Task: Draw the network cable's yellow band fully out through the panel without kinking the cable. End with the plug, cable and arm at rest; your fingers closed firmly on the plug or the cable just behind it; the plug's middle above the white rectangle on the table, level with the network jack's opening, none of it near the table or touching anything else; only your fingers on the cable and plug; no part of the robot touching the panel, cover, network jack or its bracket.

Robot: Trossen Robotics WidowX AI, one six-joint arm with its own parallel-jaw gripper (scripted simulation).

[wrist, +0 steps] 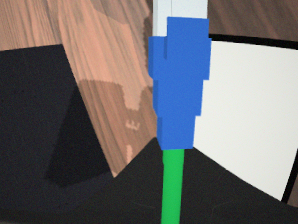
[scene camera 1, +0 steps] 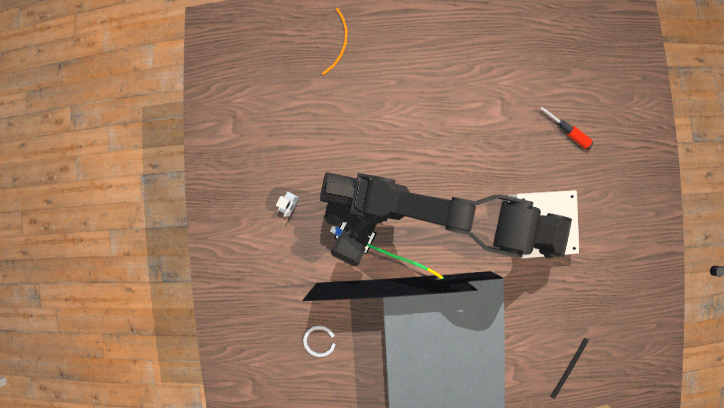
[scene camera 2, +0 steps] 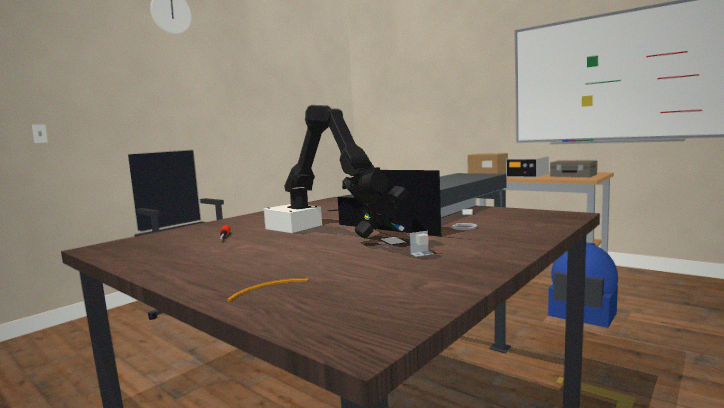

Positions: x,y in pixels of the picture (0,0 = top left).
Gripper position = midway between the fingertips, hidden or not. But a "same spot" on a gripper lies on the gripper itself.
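I can see my gripper in scene camera 1 (351,245), and it shows in the wrist view and in scene camera 2 too. On my gripper, (wrist: 206,184) and (scene camera 2: 391,223) are the same spot.
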